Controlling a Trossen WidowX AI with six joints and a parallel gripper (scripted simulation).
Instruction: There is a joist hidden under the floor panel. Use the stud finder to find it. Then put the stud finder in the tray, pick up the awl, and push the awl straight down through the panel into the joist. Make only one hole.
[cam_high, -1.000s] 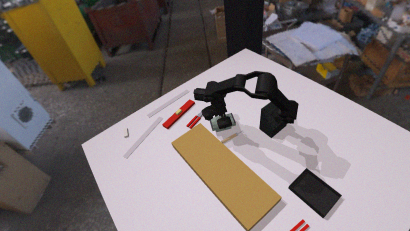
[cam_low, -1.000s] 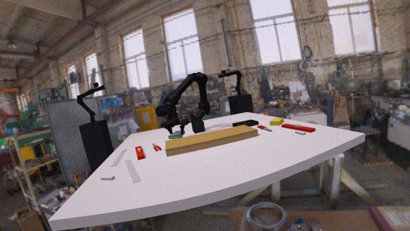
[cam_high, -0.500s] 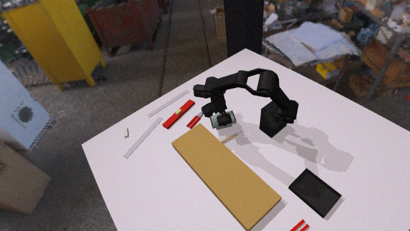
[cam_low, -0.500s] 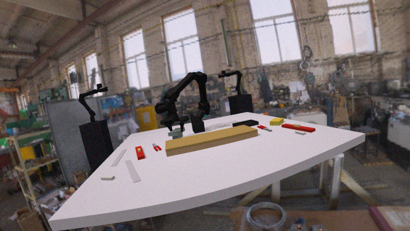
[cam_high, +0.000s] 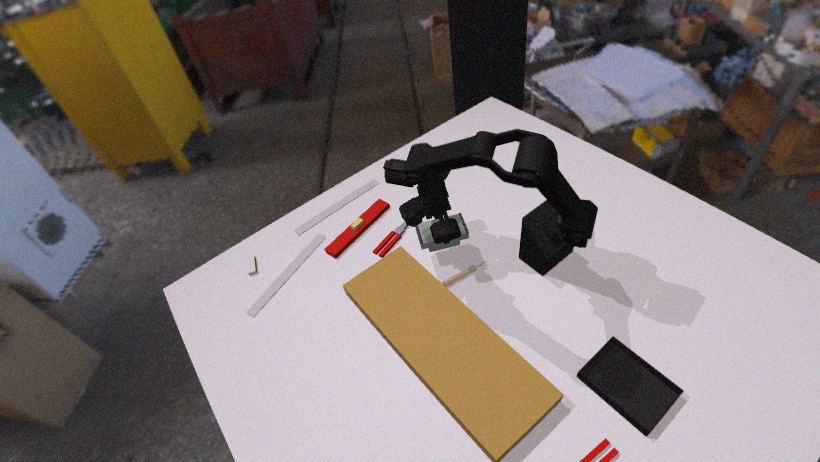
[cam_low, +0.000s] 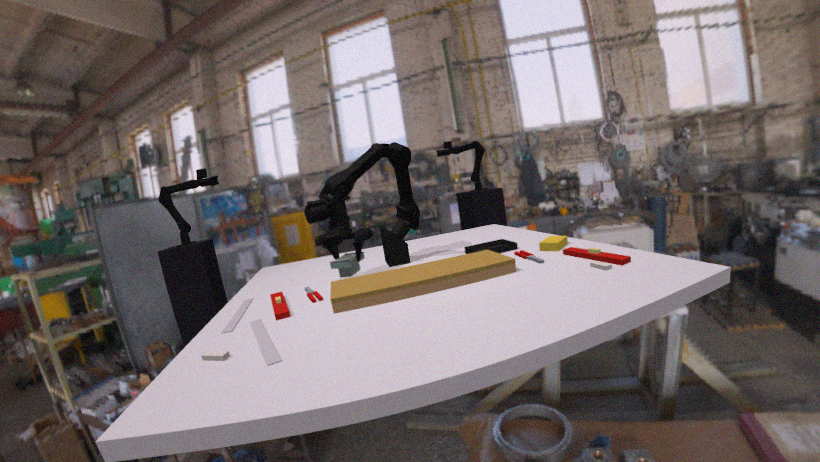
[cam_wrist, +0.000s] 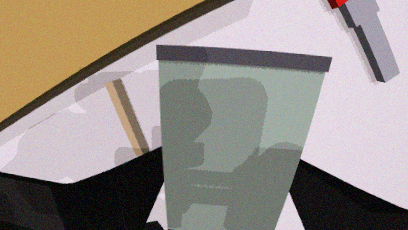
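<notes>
Right now my gripper tip is 10 cm to the right of the awl, 6 cm above it and 1 cm short of it. The rest, counted from my gripper tip: yellow block 70 cm to the left, 17 cm ahead, 6 cm below; then stud finder 3 cm below, 1 cm to the left, 1 cm behind; then black tray 53 cm to the left, 6 cm below, 1 cm ahead.
</notes>
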